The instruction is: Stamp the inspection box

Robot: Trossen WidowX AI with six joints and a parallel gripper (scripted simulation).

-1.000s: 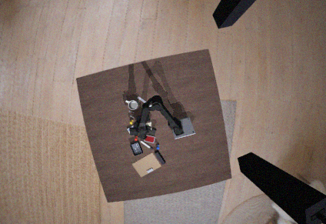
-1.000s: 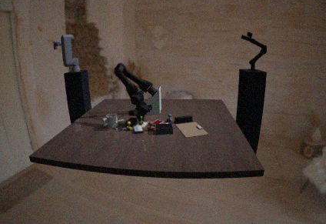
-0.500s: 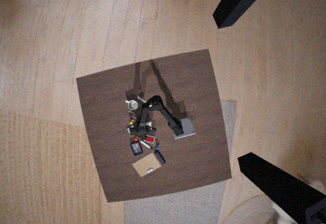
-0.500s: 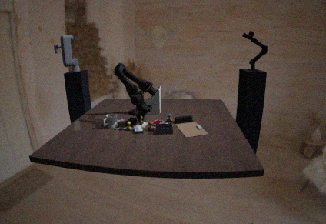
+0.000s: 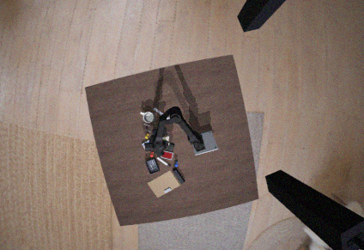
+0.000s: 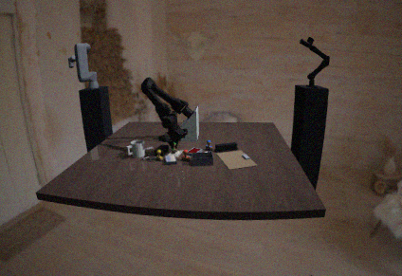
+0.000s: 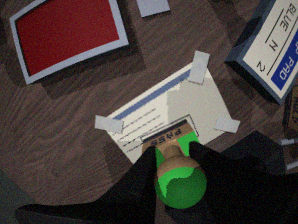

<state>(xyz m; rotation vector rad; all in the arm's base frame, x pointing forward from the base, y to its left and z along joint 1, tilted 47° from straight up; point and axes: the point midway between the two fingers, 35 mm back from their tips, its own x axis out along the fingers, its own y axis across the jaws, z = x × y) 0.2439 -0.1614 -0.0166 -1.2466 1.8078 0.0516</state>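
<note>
Now: gripper tip 3 cm above the white card and 1 cm short of it. The rest, counted from my gripper tip: green-knobbed stamp (right at my gripper tip); then blue-and-white box (13 cm ahead, 1 cm to the right, 1 cm below); then red ink pad (12 cm to the left, 2 cm below, 1 cm ahead).
</note>
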